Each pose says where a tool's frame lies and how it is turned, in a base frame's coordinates. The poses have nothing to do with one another.
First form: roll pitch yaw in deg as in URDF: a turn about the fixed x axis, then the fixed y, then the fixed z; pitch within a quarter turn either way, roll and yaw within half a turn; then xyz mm.
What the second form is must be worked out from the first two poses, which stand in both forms.
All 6 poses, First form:
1: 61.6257 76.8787 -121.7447 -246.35 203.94 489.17
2: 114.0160 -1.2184 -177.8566 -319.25 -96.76 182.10
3: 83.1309 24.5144 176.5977 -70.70 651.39 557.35
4: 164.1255 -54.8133 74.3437 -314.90 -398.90 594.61
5: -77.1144 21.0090 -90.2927 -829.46 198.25 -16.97
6: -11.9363 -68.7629 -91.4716 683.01 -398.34 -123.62
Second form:
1: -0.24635 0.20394 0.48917 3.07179 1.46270 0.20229
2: -0.31925 -0.09676 0.18210 1.61768 1.98985 1.59408
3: -0.07070 0.65139 0.55735 1.56136 1.46176 1.14021
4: -0.31490 -0.39890 0.59461 0.96269 2.15828 2.95107
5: -0.82946 0.19825 -0.01697 -0.08694 1.36108 -1.19550
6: 0.68301 -0.39834 -0.12362 1.32209 1.20853 -3.06139
